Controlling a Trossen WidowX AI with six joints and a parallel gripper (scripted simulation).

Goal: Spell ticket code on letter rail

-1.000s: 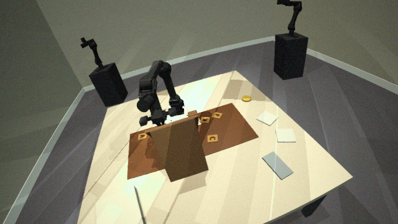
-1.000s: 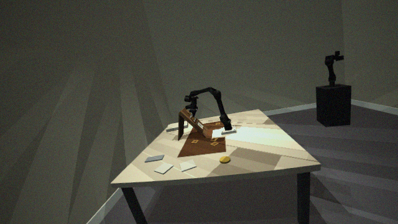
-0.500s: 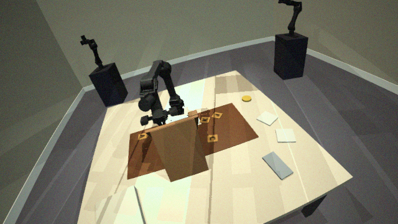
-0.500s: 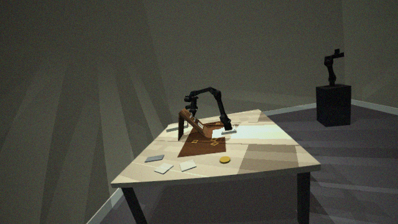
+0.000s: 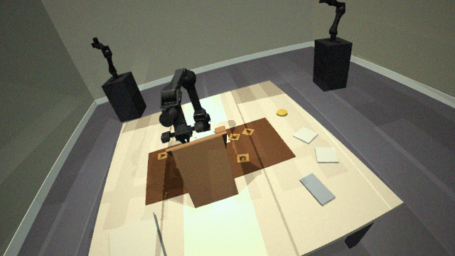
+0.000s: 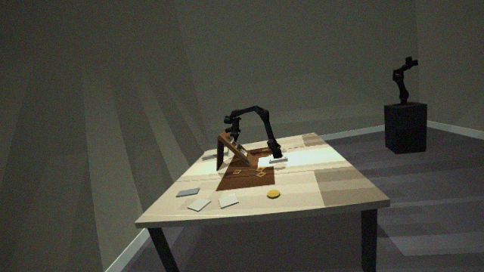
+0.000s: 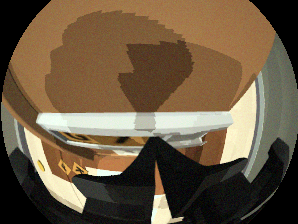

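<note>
Right now my gripper tip is 3 cm to the right of the orange tile marked 7. Also, from my gripper tip: brown mat: 16 cm behind, 7 cm to the left, 18 cm below; then white ticket: 6 cm behind, 2 cm to the left, 9 cm below; then orange tile marked g: 1 cm behind, 9 cm to the left.
</note>
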